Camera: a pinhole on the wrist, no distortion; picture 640 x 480 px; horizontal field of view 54.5 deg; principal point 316.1 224.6 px. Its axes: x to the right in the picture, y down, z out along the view. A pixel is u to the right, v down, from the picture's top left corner.
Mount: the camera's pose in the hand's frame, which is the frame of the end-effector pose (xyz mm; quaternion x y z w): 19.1 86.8 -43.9 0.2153 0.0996 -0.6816 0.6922
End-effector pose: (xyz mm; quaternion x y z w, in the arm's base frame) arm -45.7 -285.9 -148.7 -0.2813 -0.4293 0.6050 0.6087
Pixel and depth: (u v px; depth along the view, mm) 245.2 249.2 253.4
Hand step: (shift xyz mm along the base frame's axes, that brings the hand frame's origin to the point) -168.5 -45.9 87.8
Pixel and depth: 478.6 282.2 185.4
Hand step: -70.8 -12.8 82.7
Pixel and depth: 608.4 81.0 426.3
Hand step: -49.7 -202.7 323.7
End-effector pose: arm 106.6 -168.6 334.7 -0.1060 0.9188 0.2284 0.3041
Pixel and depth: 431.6 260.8 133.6
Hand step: 25.4 36.7 -48.5
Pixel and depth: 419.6 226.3 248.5
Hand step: 113.8 26.9 -123.4
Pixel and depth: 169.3 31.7 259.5
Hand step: 173.9 129.8 -67.8
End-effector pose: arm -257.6 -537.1 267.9 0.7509 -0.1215 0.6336 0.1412
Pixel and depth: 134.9 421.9 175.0
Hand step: 117.9 -104.1 24.3
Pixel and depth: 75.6 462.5 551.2
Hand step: 533.4 -242.4 41.0
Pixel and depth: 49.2 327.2 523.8
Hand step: 468.1 -250.9 -68.9
